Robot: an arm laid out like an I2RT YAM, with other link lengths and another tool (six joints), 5 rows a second.
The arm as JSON. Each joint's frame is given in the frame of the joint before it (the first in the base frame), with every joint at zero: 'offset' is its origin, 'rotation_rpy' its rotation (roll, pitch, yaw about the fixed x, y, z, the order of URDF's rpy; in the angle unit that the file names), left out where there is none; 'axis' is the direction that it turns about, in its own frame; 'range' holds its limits. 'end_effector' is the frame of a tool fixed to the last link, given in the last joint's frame.
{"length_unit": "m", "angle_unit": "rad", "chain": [
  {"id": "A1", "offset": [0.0, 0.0, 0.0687], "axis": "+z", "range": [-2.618, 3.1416]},
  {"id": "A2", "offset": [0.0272, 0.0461, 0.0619], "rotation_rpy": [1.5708, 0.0, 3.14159], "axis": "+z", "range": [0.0, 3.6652]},
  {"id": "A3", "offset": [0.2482, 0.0, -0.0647], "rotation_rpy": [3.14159, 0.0, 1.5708], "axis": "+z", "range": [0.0, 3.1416]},
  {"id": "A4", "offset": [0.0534, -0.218, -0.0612], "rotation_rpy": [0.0, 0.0, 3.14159], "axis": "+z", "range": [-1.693, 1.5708]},
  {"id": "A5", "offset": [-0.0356, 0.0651, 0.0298], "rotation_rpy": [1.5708, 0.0, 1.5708], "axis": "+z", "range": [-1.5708, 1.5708]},
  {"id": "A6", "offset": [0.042, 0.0, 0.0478], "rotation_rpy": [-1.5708, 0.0, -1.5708], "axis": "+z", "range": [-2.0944, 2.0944]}
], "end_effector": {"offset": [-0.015, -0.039, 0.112], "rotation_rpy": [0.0, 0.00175, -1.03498]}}
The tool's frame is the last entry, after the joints.
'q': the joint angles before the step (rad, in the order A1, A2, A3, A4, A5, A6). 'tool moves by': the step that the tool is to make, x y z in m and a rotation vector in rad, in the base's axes. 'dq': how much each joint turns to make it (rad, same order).
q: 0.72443, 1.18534, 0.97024, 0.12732, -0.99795, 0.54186
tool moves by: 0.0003, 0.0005, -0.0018, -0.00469, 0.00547, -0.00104
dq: 0.00111, 0.00379, -0.00160, -0.00133, 0.00213, 0.00057
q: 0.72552, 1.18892, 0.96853, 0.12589, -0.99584, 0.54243
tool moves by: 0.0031, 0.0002, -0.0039, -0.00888, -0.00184, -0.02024
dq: -0.00005, 0.00093, -0.00694, -0.00537, 0.02088, -0.01047
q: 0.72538, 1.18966, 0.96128, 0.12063, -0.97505, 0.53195
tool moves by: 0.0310, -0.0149, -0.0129, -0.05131, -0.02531, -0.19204
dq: -0.05604, -0.03655, -0.02573, -0.07065, 0.14240, -0.05872
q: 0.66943, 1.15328, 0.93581, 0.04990, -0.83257, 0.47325
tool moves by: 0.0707, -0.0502, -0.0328, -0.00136, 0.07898, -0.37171
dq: -0.21939, -0.02408, -0.14843, 0.11964, 0.14347, 0.09075
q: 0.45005, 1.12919, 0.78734, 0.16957, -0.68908, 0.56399
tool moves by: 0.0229, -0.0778, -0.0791, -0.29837, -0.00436, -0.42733
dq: -0.04907, -0.11387, -0.20280, -0.11507, 0.43948, -0.17829
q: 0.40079, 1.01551, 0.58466, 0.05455, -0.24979, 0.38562
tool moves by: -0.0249, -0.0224, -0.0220, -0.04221, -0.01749, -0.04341
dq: -0.00868, -0.17066, -0.14679, -0.03081, 0.04920, -0.03032
